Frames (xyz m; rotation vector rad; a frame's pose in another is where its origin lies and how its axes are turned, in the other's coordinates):
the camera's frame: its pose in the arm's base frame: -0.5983 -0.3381 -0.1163 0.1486 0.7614 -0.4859
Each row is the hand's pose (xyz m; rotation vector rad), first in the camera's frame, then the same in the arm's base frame.
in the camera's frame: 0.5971 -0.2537 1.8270 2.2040 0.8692 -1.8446
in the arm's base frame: 0.7949 -1.3312 0.7955 -1.3803 -0.4291 2.2290
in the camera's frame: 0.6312 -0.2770 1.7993 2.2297 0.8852 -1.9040
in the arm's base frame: 0.7877 -1.3559 0.7530 -1.3344 -0.3978 2.1928
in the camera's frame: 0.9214 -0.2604 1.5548 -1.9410 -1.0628 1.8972
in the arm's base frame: 0.8224 -1.3745 0.3752 -1.0777 -0.4349 1.9199
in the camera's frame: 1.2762 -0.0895 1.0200 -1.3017 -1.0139 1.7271
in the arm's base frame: 0.7886 -1.1937 -0.2630 -0.6171 -0.3345 1.5218
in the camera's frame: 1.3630 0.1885 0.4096 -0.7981 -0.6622 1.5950
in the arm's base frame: 0.5921 -0.7973 -0.7745 -0.1717 -0.0206 1.2425
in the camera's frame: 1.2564 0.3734 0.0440 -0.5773 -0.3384 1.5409
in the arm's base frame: 0.3848 -0.4854 -0.9718 0.0725 0.2582 1.1434
